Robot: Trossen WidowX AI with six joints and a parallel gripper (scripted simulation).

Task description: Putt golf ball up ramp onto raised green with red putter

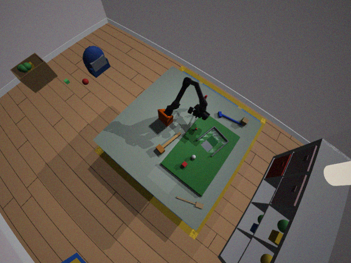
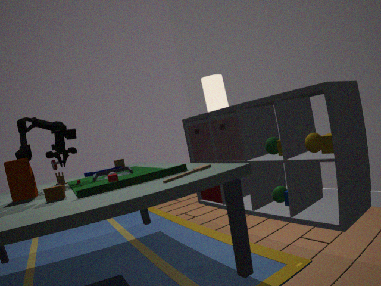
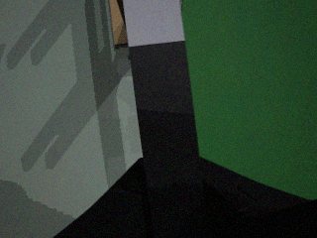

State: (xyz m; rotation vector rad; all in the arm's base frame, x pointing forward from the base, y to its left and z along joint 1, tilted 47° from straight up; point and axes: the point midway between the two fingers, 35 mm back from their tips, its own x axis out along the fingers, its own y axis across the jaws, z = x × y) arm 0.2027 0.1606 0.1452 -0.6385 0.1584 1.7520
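Right now the red putter is 40 mm behind my gripper tip, 100 mm to the left of it and 20 mm above it. From my gripper tip the other things lie so: blue mallet (250 mm ahead, 290 mm to the left, 90 mm below); then green mat (280 mm ahead, 180 mm to the right, 100 mm below); then white golf ball (270 mm ahead, 310 mm to the right, 80 mm below).
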